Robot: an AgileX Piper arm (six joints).
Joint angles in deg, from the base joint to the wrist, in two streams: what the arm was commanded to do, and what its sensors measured. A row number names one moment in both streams.
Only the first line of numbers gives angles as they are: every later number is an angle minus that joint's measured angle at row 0.
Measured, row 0:
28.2 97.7 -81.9 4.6 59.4 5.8
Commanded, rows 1 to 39:
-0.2 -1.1 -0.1 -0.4 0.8 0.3
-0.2 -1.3 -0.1 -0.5 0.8 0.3
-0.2 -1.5 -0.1 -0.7 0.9 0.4
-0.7 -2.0 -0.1 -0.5 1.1 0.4
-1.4 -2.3 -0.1 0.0 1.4 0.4
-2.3 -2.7 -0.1 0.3 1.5 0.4
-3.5 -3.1 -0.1 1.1 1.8 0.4
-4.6 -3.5 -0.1 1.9 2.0 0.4
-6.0 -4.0 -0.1 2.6 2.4 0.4
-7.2 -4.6 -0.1 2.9 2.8 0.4
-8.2 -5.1 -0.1 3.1 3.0 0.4
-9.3 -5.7 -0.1 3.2 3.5 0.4
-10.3 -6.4 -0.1 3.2 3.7 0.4
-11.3 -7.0 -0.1 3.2 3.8 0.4
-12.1 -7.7 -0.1 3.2 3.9 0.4
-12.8 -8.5 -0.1 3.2 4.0 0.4
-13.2 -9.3 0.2 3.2 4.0 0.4
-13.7 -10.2 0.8 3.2 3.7 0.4
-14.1 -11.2 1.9 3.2 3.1 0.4
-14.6 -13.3 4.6 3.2 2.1 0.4
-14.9 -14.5 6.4 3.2 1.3 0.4
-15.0 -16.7 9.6 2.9 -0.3 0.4
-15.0 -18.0 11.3 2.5 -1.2 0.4
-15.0 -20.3 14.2 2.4 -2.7 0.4
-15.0 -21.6 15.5 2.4 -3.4 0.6
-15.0 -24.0 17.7 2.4 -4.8 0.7
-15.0 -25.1 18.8 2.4 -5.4 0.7
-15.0 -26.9 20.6 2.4 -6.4 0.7
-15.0 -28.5 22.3 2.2 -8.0 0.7
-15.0 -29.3 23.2 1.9 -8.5 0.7
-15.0 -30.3 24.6 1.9 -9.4 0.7
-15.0 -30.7 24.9 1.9 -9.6 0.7
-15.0 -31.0 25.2 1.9 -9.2 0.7
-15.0 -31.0 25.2 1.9 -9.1 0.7
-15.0 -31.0 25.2 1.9 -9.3 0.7
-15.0 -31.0 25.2 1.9 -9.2 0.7
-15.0 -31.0 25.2 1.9 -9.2 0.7
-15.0 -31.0 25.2 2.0 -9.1 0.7
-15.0 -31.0 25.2 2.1 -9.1 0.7
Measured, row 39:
-14.8 -30.6 24.8 2.5 -8.3 0.6
